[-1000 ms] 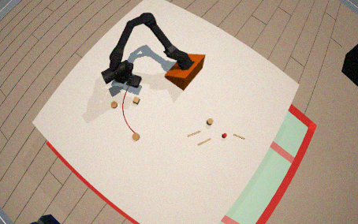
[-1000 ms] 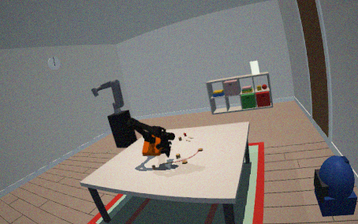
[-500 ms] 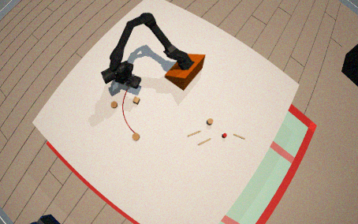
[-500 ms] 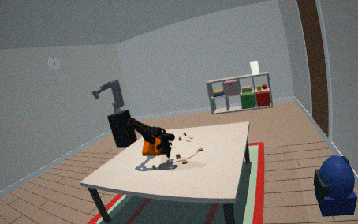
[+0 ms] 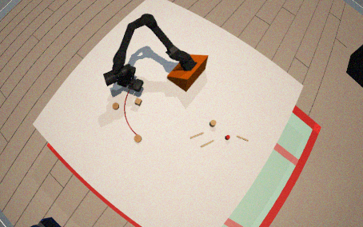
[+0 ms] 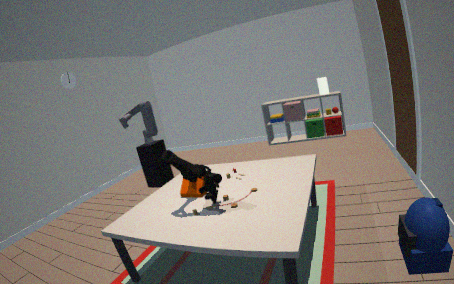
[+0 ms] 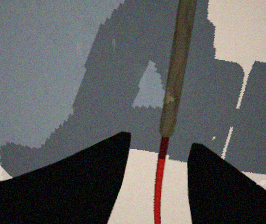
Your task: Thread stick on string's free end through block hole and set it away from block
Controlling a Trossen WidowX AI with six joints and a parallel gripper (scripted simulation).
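Now: the thin wooden stick 20 mm behind my gripper tip and 30 mm below it. Also, from my gripper tip: round wooden button: 190 mm ahead, 220 mm to the left, 20 mm below; wooden block: 30 mm ahead, 100 mm to the left, 10 mm below.
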